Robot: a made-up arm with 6 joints.
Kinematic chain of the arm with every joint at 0, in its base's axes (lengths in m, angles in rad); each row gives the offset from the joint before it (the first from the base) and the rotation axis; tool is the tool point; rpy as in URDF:
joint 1: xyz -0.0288 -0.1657 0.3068 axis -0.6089 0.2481 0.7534
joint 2: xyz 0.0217 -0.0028 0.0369 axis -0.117 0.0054 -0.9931
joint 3: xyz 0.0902 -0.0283 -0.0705 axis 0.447 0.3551 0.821
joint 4: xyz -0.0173 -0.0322 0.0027 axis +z
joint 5: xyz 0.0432 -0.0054 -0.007 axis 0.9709 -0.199 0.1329
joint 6: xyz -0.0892 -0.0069 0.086 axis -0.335 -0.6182 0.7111
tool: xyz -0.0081 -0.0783 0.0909 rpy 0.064 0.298 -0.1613
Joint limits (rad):
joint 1: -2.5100..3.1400
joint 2: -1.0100..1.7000
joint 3: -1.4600..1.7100
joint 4: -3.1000..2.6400
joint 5: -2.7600..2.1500
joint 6: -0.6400..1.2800
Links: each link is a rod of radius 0.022 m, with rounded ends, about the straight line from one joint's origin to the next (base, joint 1, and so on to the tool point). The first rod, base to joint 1, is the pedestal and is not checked.
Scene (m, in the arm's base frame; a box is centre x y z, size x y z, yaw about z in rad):
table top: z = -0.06
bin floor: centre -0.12 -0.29 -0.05 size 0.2 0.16 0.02 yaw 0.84
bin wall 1: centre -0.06 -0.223 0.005 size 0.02 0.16 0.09 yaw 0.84
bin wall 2: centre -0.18 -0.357 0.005 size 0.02 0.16 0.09 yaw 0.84
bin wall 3: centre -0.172 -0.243 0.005 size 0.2 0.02 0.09 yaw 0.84
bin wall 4: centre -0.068 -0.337 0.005 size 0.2 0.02 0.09 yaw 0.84
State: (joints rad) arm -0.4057 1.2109 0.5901 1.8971 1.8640 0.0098
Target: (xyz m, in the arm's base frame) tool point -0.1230 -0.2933 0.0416
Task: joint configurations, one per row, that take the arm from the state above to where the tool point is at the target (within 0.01 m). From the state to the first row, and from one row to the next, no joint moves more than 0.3 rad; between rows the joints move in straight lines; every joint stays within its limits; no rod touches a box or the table.
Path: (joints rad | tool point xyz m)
1: -0.6662 1.3332 0.5804 2.0278 1.6233 0.0224 | 0.0424 -0.3235 0.0945
2: -0.9267 1.4554 0.5708 2.1584 1.3825 0.0350 | -0.0023 -0.3362 0.1043
3: -1.1873 1.5777 0.5611 2.2891 1.1418 0.0476 | -0.0614 -0.3275 0.1129
4: -1.4478 1.7000 0.5514 2.4198 0.9010 0.0603 | -0.1230 -0.2933 0.1249
5: -1.2687 1.6362 0.4864 2.1793 1.1087 0.0718 | -0.1126 -0.2976 0.0901
6: -1.0896 1.5724 0.4214 1.9388 1.3163 0.0833 | -0.1120 -0.2968 0.0638
7: -0.9105 1.5086 0.3564 1.6983 1.5239 0.0948 | -0.1174 -0.2947 0.0477
8: -0.7314 1.4449 0.2914 1.4579 1.7315 0.1063 | -0.1230 -0.2933 0.0416

